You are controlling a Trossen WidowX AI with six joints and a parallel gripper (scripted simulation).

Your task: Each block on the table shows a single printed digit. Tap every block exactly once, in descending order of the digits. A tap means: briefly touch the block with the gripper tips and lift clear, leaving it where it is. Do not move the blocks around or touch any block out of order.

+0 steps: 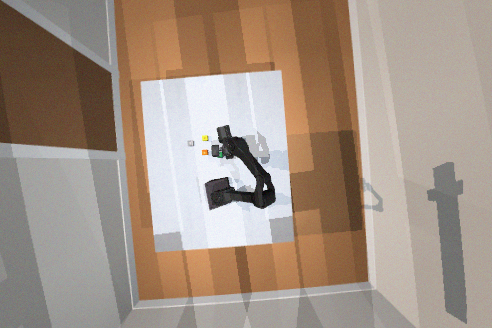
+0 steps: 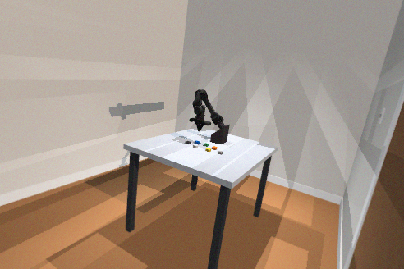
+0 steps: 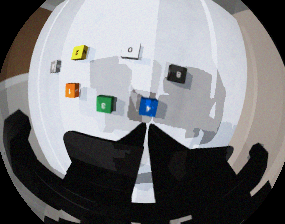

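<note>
Now: gripper tip 1 cm past the blue block, 1 cm to the left of it and 10 cm above it. Also, from my gripper tip: small pale block 11 cm ahead, 3 cm to the left, 10 cm below; black block 6 cm ahead, 6 cm to the right, 10 cm below; green block 8 cm to the left, 10 cm below.
</note>
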